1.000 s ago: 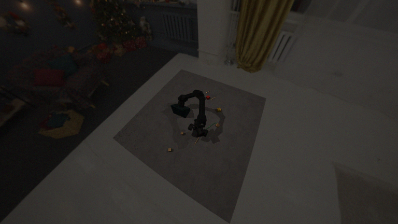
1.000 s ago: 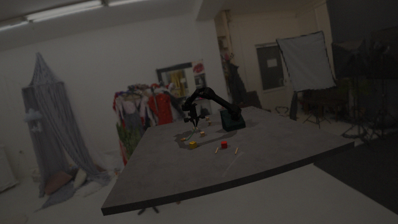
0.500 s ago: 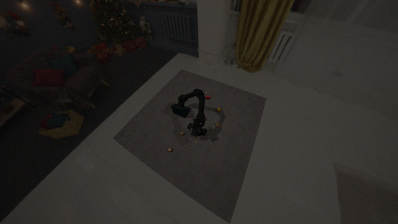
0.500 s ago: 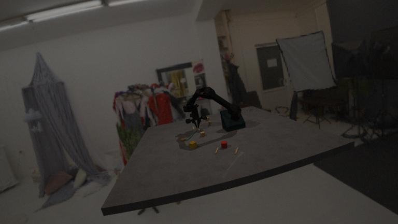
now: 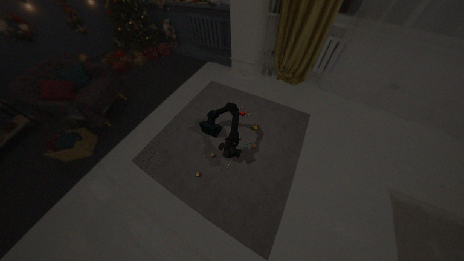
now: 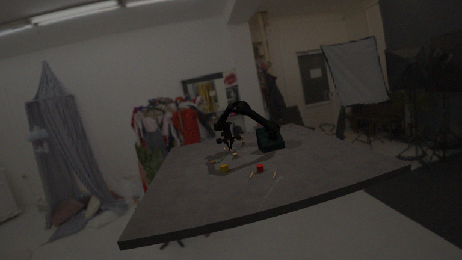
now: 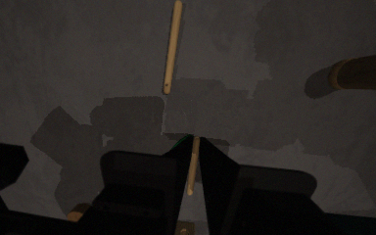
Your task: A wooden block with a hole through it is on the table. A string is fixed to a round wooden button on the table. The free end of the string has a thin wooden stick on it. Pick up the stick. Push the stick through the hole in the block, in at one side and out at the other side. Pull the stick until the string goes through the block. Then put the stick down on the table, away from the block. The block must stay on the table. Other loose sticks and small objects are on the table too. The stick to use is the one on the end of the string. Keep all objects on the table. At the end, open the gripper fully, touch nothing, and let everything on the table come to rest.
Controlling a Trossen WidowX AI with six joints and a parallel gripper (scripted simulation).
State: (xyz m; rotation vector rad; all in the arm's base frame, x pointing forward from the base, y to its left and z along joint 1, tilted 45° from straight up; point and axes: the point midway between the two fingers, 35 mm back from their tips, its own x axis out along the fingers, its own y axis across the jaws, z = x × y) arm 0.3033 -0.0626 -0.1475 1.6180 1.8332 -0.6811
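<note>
Now: gripper tip 2 cm past the wooden block and 16 cm to the right of it. From my gripper tip the other things lie so: round wooden button (15 cm ahead, 18 cm to the left, 1 cm below); then yellow cube (8 cm ahead, 35 cm to the left); then thin wooden stick (2 cm to the left).
</note>
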